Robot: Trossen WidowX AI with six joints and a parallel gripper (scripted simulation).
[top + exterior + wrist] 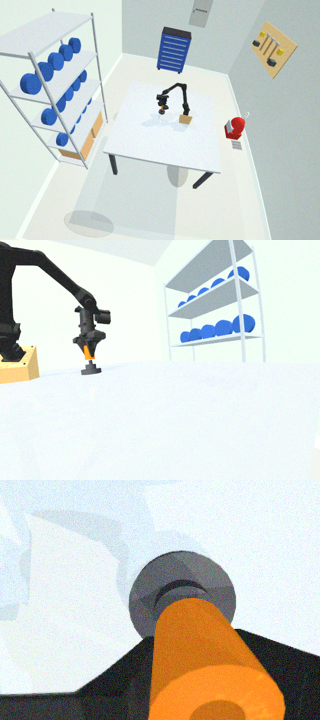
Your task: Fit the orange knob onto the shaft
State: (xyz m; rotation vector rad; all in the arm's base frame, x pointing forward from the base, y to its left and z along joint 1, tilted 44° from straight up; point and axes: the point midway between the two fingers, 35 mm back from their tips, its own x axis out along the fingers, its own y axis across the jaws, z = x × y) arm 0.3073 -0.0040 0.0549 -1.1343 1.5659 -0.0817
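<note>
Right now the orange knob is 2 cm above my gripper tip. From my gripper tip the other things lie so: round pedestal: 4 cm below.
</note>
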